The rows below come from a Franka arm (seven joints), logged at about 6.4 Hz.
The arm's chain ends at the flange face. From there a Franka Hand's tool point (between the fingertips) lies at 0.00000 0.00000 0.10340 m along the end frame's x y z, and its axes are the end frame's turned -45 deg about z.
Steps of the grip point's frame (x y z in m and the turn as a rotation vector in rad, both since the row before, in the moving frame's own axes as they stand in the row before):
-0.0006, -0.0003, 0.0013, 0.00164, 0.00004, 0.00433
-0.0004, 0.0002, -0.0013, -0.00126, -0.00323, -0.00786
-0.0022, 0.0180, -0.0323, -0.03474, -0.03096, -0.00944
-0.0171, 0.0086, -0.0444, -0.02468, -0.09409, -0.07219
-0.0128, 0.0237, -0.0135, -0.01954, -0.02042, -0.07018
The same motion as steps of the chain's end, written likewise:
-0.0005, 0.0003, 0.0013, 0.00119, -0.00113, 0.00433
0.0000, 0.0001, -0.0013, -0.00317, -0.00139, -0.00786
0.0109, 0.0095, -0.0322, -0.04646, 0.00267, -0.00944
-0.0013, 0.0093, -0.0439, -0.08398, -0.04908, -0.07219
0.0077, 0.0229, -0.0135, -0.02826, -0.00062, -0.07018

